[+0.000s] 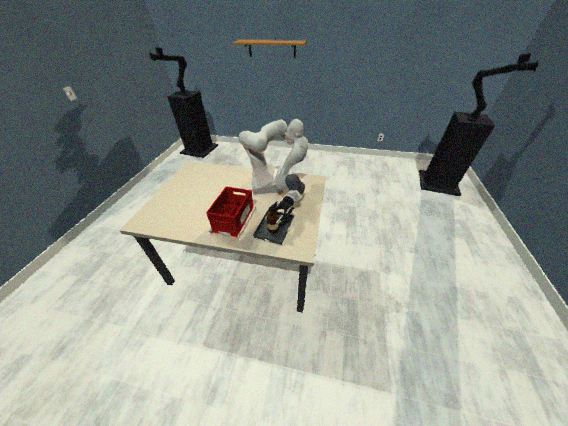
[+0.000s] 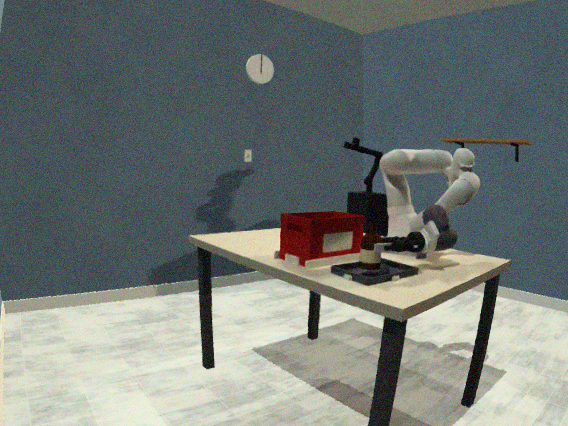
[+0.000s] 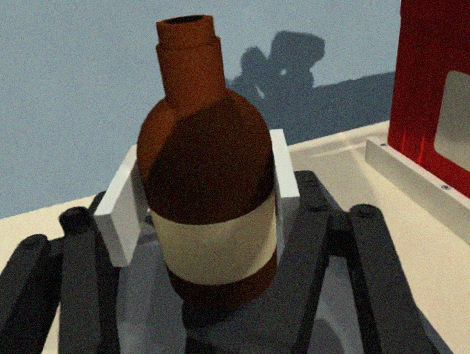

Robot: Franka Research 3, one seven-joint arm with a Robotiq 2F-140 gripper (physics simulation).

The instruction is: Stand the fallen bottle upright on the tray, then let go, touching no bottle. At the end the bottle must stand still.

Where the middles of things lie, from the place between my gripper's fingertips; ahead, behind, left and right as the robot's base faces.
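Labels:
I see that the brown bottle [image 2: 368, 260] is 10 mm behind my hand.

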